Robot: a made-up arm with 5 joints.
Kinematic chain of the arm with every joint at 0, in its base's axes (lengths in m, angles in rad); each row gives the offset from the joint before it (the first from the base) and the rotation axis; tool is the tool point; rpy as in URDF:
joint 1: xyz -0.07 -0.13 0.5 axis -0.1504 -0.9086 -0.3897
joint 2: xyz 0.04 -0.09 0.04 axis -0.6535 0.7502 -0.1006
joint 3: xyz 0 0.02 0.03 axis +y
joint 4: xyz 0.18 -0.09 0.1 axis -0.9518 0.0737 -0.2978
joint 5: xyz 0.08 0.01 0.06 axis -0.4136 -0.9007 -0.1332
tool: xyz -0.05 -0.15 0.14 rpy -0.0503 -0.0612 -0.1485
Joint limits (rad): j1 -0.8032..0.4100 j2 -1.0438..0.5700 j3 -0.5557..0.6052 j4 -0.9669..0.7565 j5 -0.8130..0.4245
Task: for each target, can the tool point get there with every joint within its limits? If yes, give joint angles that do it. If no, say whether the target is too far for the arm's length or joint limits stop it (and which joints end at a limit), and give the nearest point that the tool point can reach.
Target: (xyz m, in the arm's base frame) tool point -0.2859 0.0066 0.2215
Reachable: no: joint limits stop it (at a limit: joint 1, joint 2, joint 3, joint 4, joint 5) | nearest point -0.3927 -0.4054 0.6160 | short by 0.580 m
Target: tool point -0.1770 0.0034 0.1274
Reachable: no: joint limits stop it (at a limit: joint 1, joint 2, joint 3, joint 4, joint 5) | nearest point 0.2978 -0.0746 0.2978 | short by 0.510 m
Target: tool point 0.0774 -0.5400 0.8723
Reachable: yes | joints 0.2514 -0.2084 -0.1609 -0.4461 -0.4769
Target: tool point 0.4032 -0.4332 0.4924
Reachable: yes | joints -0.4038 -0.2648 0.4412 -0.2331 -0.5621
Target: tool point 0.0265 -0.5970 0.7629
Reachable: yes | joints 0.1821 -0.8314 0.1064 -0.3636 0.0132
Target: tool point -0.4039 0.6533 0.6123
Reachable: no: too far | nearest point -0.0502 -0.0933 0.9157 | short by 0.880 m
